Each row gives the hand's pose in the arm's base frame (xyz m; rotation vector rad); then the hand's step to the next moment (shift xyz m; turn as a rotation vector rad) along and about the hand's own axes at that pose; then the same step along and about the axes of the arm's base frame.
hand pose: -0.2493 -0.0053 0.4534 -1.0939 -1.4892 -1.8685
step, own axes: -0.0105 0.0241 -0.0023 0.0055 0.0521 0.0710
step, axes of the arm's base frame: 0.0242 -0.0097 0.0043 0.0577 0.0545 0.0385
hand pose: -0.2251 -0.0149 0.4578 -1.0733 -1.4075 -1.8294
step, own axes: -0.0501 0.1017 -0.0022 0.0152 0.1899 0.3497
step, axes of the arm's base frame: 0.1090 -0.0306 0.0062 0.2350 0.2860 0.1468
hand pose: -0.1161 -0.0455 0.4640 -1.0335 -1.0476 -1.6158
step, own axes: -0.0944 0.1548 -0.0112 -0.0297 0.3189 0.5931
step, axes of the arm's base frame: 0.1682 -0.0205 -0.0655 0.4079 0.4995 0.1961
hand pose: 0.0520 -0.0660 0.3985 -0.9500 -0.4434 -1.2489
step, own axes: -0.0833 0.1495 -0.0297 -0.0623 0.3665 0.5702
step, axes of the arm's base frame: 0.1084 0.0287 -0.1326 0.4379 0.5014 0.1418
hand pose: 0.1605 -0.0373 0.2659 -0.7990 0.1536 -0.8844
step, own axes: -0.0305 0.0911 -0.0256 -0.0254 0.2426 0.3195
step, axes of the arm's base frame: 0.0269 0.0421 -0.0860 0.2750 0.2878 0.0559
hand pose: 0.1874 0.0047 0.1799 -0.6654 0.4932 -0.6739
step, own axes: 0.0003 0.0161 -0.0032 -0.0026 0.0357 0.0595
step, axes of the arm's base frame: 0.0048 0.0081 -0.0135 0.0488 0.0465 0.0166
